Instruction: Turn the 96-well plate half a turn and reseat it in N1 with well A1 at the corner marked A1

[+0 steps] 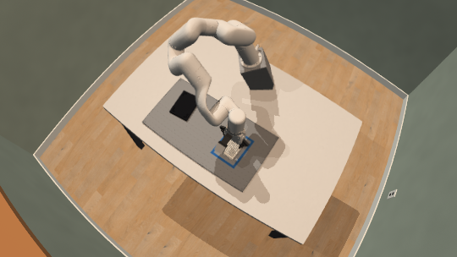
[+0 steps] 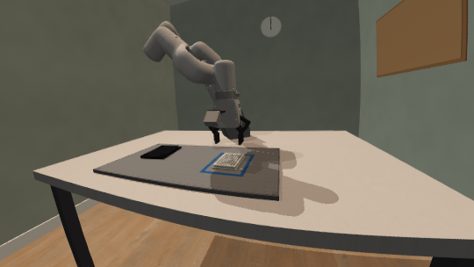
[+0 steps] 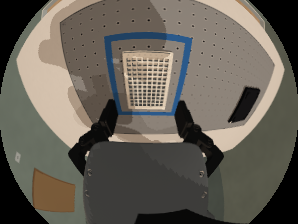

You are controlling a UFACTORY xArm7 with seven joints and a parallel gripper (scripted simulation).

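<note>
Right now the white 96-well plate is 80 mm below my hand. Also, from my hand: black plate nest N1: 350 mm to the right, 100 mm behind, 80 mm below.
</note>
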